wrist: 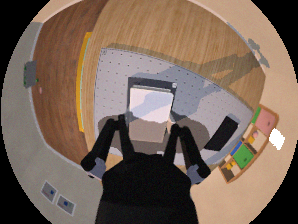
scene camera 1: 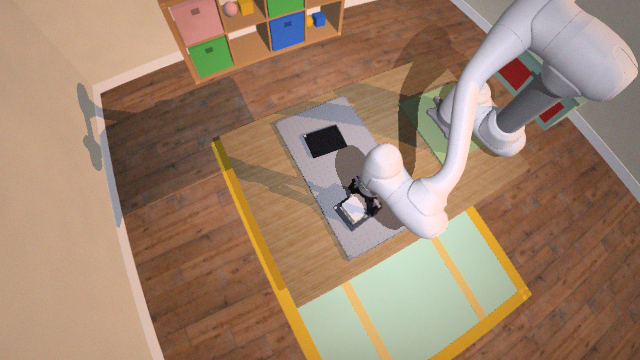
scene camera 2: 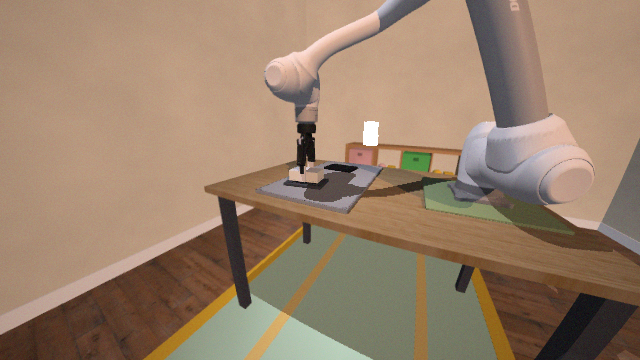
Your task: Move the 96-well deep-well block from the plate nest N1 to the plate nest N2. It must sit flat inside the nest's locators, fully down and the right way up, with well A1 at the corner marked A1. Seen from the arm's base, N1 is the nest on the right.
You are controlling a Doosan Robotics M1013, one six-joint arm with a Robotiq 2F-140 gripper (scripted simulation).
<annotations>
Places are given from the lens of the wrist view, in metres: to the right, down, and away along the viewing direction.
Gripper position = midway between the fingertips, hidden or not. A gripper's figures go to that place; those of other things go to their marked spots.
my gripper (wrist: 148, 112): 0.00, 0.00, 0.22
white deep-well block (wrist: 150, 107): 0.00, -0.01, 0.17
</annotations>
